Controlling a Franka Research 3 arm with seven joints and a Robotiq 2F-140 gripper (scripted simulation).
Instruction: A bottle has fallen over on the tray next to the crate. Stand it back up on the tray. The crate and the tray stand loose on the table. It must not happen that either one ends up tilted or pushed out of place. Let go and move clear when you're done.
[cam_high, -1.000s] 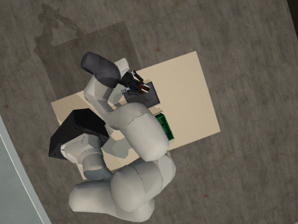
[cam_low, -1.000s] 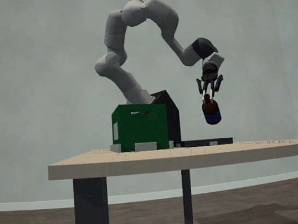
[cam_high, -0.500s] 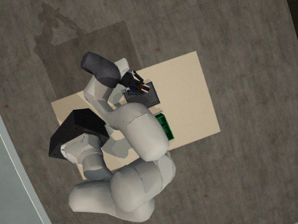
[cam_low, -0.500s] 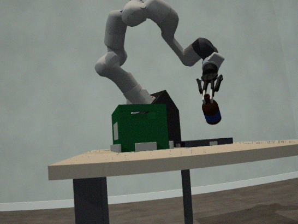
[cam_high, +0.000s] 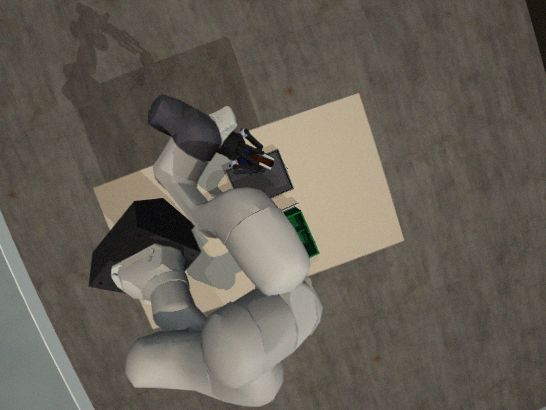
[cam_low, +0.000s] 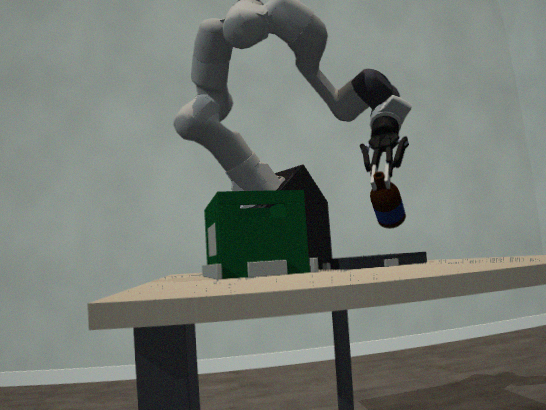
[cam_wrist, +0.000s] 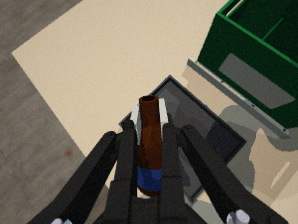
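My gripper is now 50 mm above the bottle, 20 mm to the right of it and 20 mm past it. The rest, counted from my hand: dark grey tray (200 mm below, 50 mm to the right, 40 mm behind); then green crate (320 mm to the right, 130 mm below, 50 mm behind).
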